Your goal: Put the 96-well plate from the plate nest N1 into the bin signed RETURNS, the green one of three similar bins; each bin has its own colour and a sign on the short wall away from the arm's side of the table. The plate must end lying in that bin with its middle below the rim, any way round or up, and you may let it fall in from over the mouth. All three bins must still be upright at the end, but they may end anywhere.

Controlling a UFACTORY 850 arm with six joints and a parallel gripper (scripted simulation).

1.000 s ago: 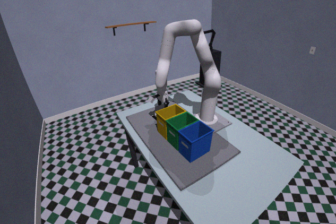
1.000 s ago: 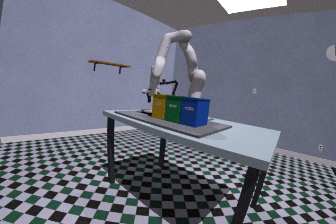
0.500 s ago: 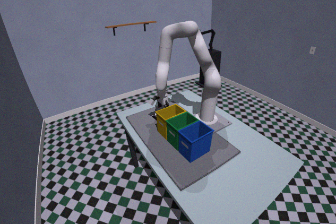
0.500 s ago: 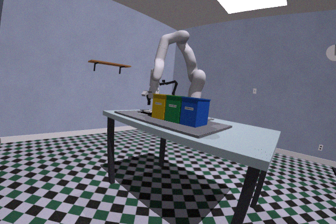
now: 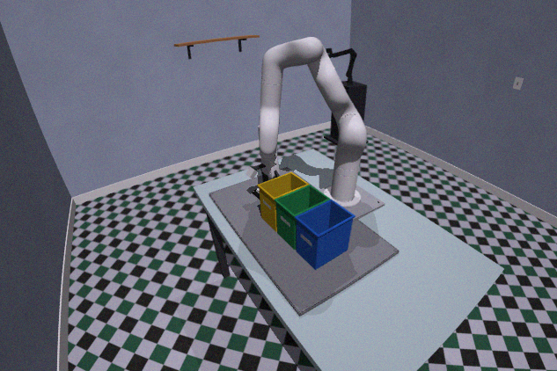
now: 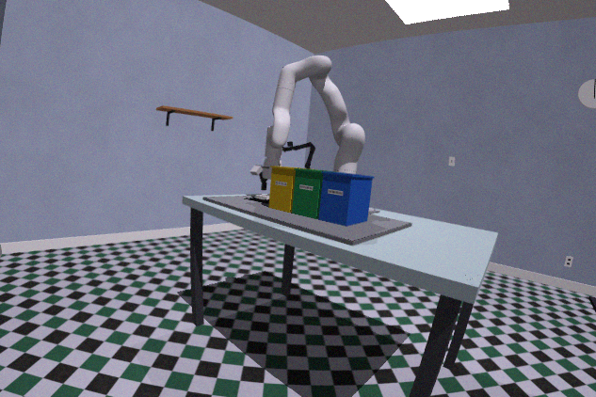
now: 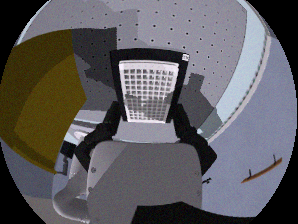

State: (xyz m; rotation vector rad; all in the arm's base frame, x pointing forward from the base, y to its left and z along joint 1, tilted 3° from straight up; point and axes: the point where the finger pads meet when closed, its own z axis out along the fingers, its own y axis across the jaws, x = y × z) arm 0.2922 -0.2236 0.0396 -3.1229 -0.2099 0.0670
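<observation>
The white 96-well plate lies 40 mm below my hand. Also, from my hand: yellow bin 40 mm ahead, 210 mm to the left, 30 mm above; dark plate nest 50 mm below; green bin 30 mm ahead, 340 mm to the left, 30 mm above.
</observation>
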